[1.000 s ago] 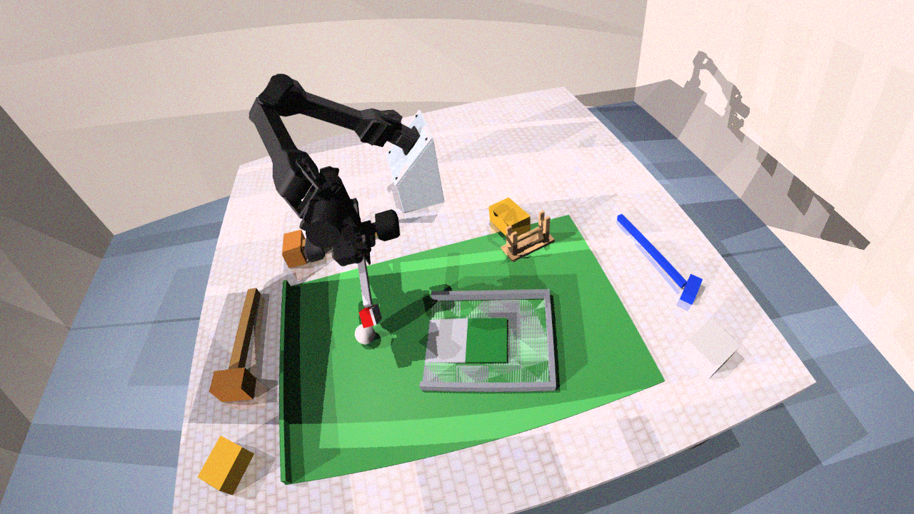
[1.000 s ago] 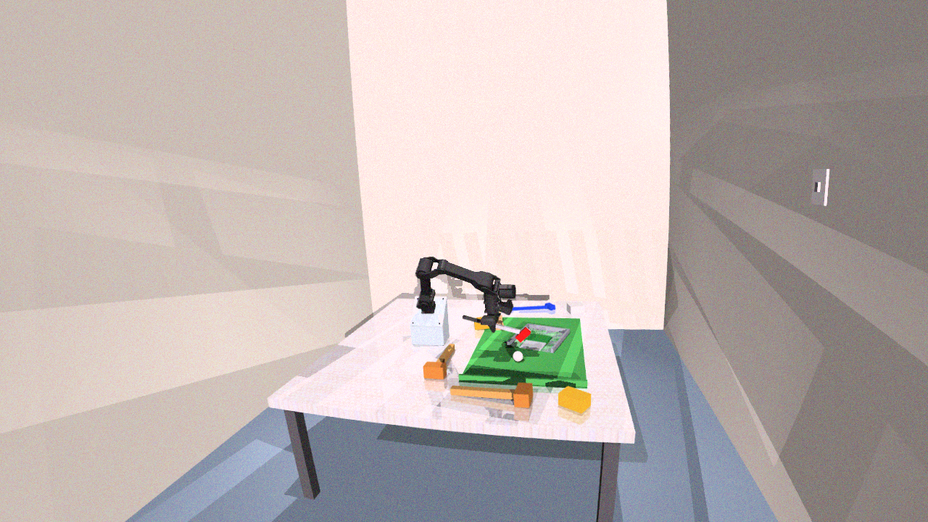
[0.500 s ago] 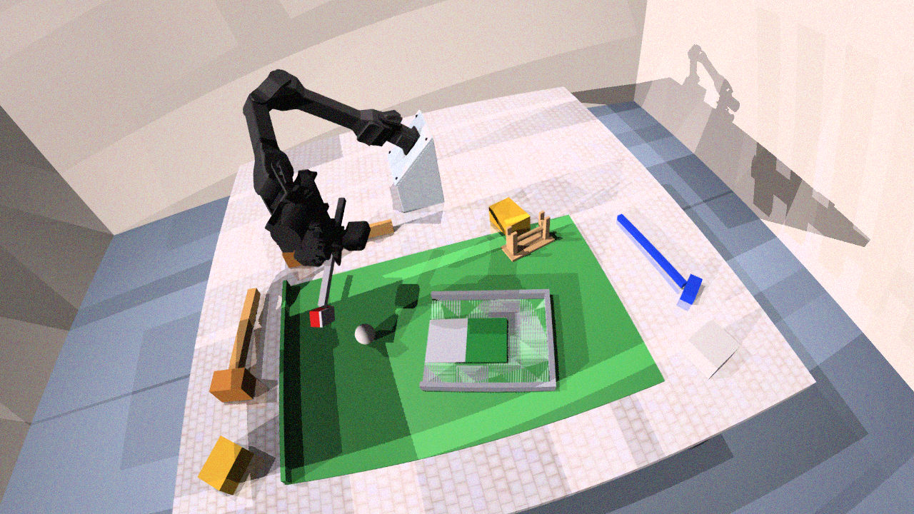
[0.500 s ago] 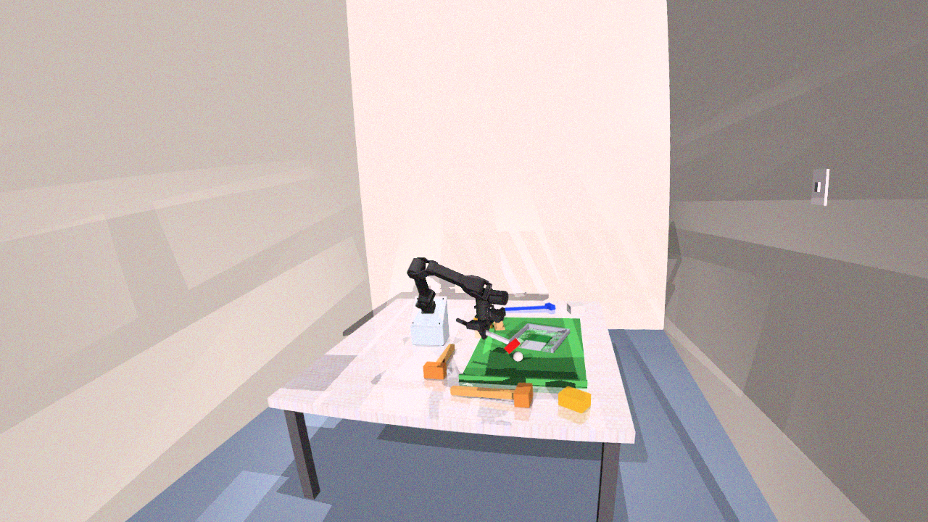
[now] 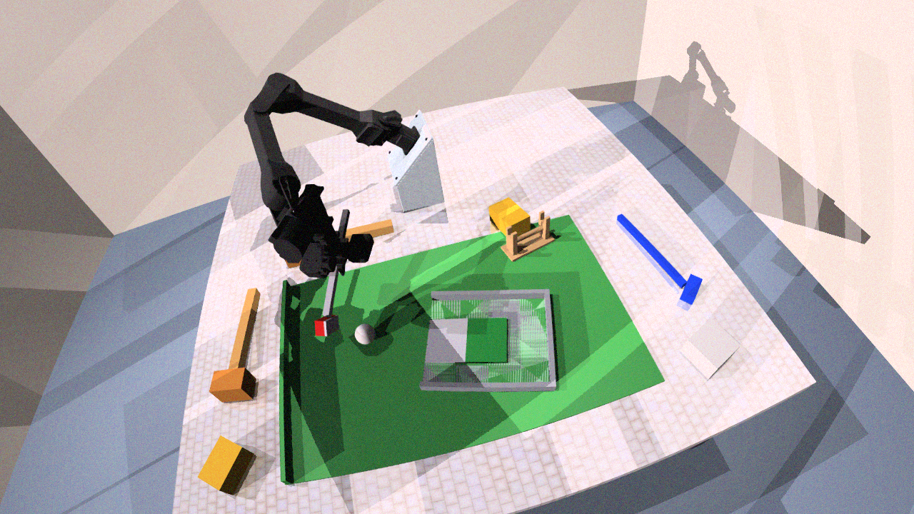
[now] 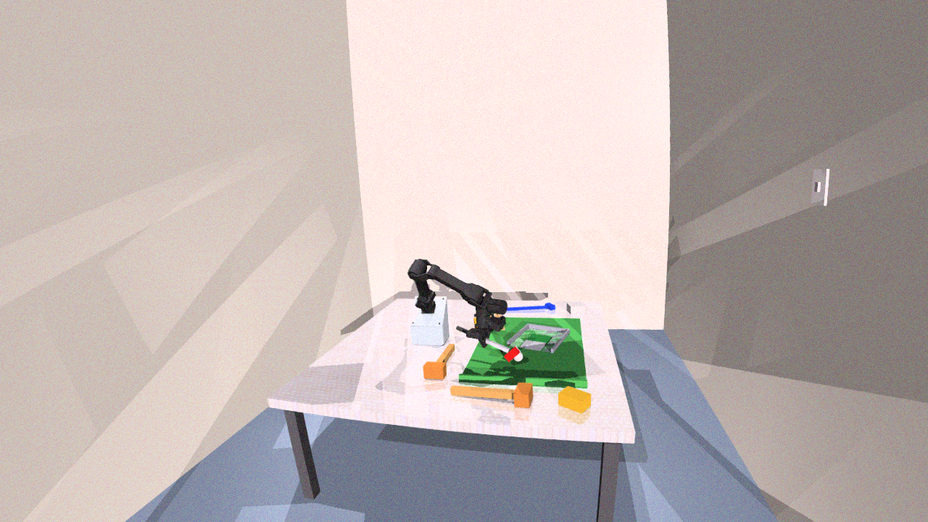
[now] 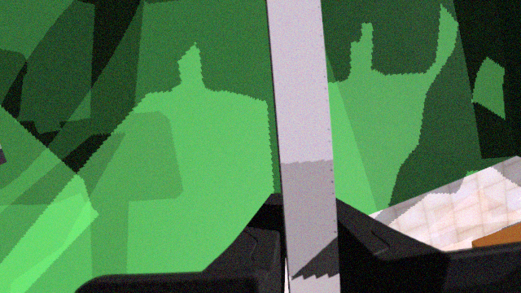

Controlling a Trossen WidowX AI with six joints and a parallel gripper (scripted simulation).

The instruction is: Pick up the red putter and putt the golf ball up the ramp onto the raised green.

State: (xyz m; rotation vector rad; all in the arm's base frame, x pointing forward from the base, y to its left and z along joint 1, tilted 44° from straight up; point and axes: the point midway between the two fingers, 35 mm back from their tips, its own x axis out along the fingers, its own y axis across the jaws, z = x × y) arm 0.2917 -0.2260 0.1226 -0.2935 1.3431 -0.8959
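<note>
Right now the white golf ball is 13 cm ahead of my gripper tip, 2 cm to the left of it and 5 cm below it. From my gripper tip the other things lie so: red putter 2 cm ahead, 2 cm above; wooden stand 2 cm ahead, 43 cm to the left, 4 cm below; blue putter 19 cm ahead, 70 cm to the left, 6 cm below.
</note>
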